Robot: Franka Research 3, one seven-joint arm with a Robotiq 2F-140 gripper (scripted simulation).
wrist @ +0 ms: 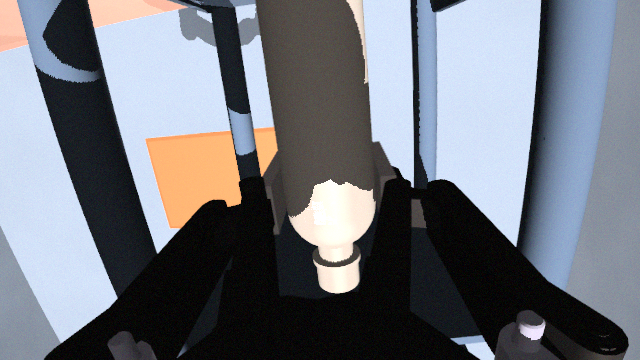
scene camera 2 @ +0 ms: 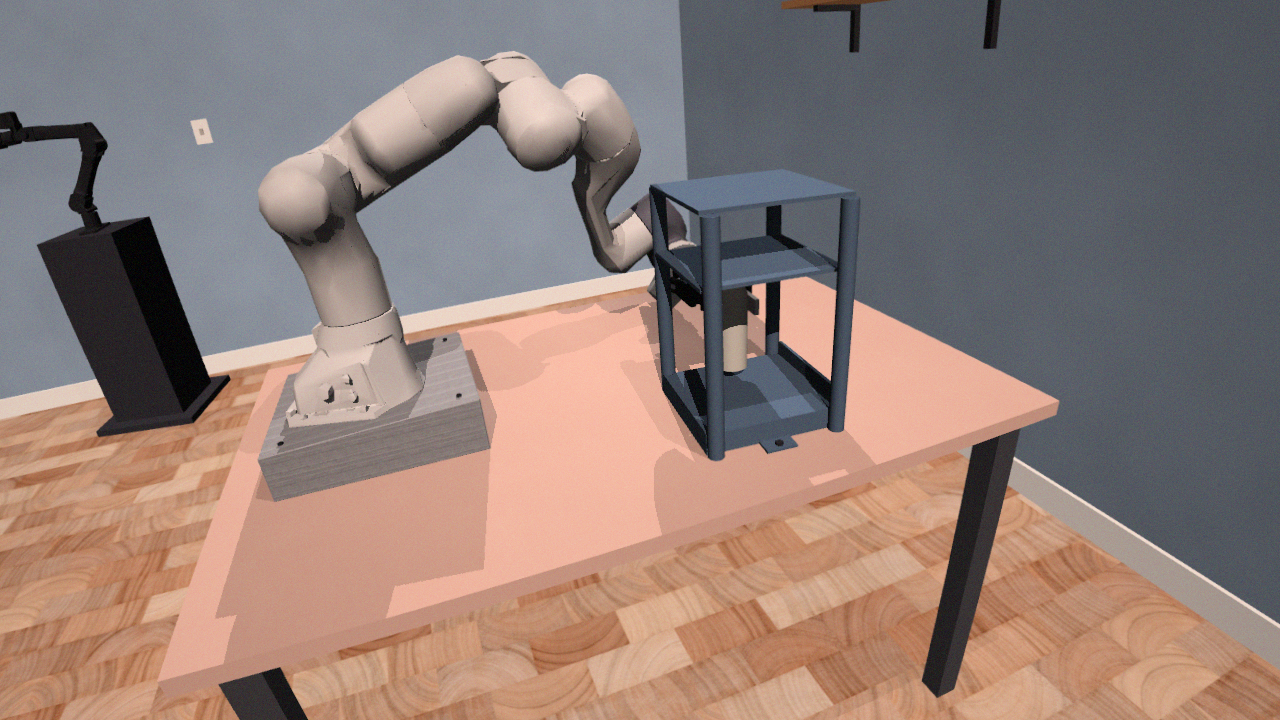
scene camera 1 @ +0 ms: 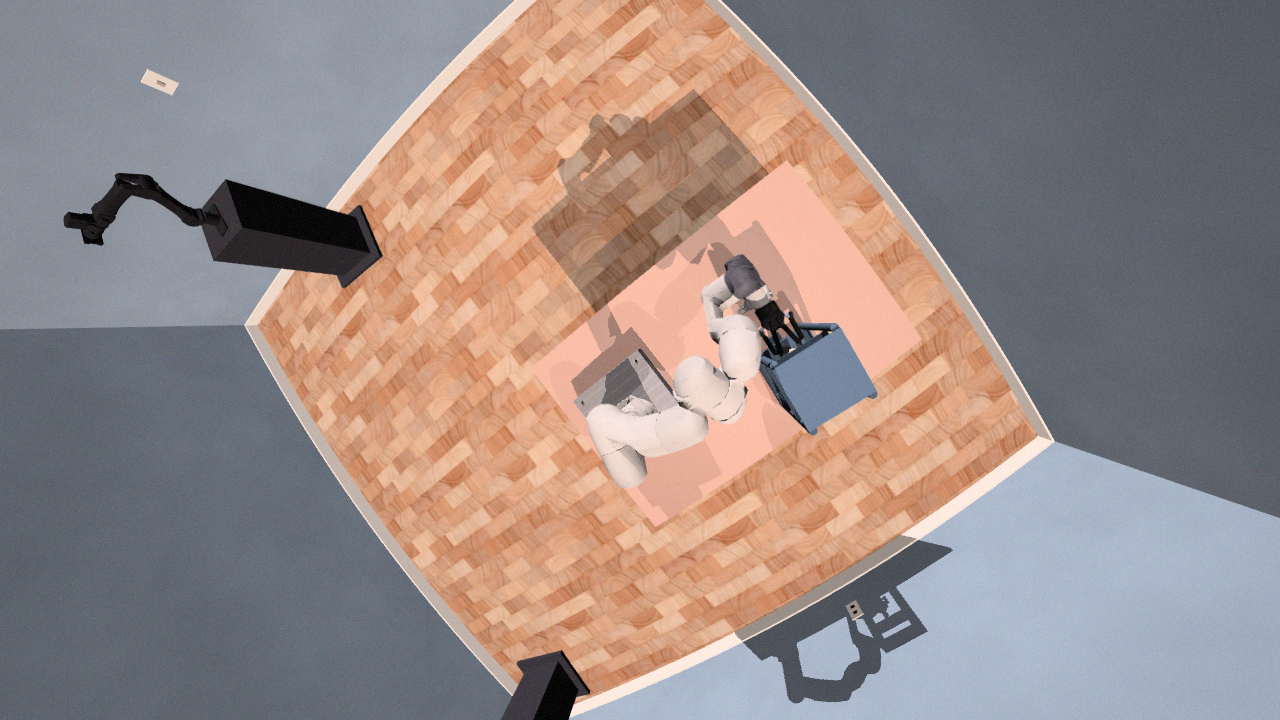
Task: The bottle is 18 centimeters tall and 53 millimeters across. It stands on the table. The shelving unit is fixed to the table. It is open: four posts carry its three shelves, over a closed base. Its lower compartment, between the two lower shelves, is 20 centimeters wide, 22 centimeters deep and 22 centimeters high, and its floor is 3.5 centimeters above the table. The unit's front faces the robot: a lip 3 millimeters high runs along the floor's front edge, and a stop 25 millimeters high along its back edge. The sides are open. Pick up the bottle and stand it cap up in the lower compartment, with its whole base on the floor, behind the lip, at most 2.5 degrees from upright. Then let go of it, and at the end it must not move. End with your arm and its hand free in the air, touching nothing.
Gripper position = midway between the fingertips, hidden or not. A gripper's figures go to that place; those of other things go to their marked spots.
My gripper [wrist: 329, 165]: 0.22 m from the lens. A cream bottle [wrist: 316, 67]: 0.15 m from the lens.
